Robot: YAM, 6 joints.
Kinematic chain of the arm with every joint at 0, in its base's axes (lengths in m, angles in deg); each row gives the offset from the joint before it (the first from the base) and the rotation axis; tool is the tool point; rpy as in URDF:
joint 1: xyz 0 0 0.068 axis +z
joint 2: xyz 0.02 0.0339 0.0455 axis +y
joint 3: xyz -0.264 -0.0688 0 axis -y
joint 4: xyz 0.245 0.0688 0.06 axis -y
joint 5: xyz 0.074 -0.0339 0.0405 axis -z
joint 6: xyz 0.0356 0 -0.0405 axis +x
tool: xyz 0 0 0 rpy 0 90 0
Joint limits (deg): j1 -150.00..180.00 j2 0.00..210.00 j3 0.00..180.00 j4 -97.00..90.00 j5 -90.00..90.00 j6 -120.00..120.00
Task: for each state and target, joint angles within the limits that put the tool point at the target. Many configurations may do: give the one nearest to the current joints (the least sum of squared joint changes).
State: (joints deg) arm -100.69 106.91 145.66 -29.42 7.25 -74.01
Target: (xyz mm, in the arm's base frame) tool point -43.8 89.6 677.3
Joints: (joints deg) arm -70.86 64.11 156.61 -40.99 19.70 -74.01
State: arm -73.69 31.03 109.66 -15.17 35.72 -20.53
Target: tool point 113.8 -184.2 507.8
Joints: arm -53.32 64.99 87.57 -19.50 31.82 -20.53
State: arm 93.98 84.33 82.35 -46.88 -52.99 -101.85
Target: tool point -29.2 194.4 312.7
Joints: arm 90.28 64.36 61.47 -61.69 -52.55 -101.85
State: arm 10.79 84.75 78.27 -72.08 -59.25 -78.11
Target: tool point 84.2 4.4 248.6
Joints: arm -14.59 51.32 43.13 -96.87 -45.68 -78.11
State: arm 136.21 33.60 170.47 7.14 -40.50 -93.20
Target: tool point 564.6 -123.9 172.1
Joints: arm 170.55 15.80 180.00 29.50 -56.13 -93.20
